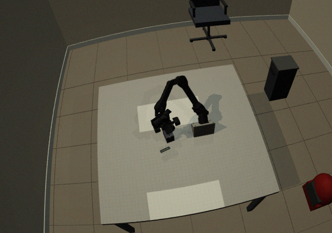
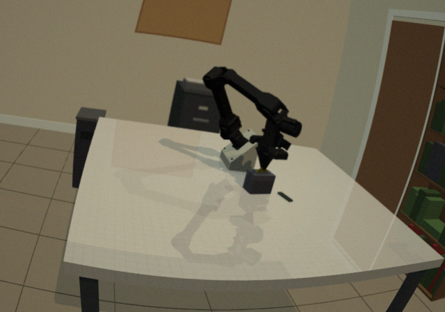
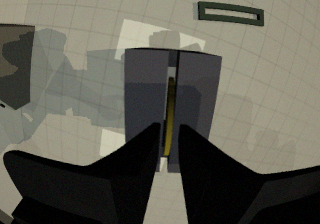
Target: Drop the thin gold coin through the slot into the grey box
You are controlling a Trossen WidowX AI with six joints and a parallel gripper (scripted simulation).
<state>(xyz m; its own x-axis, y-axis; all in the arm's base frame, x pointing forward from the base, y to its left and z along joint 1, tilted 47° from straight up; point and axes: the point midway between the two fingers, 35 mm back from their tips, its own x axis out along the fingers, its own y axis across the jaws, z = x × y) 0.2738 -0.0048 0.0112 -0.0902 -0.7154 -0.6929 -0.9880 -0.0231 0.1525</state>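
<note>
The gold coin lies 20 mm below my gripper tip.
</note>
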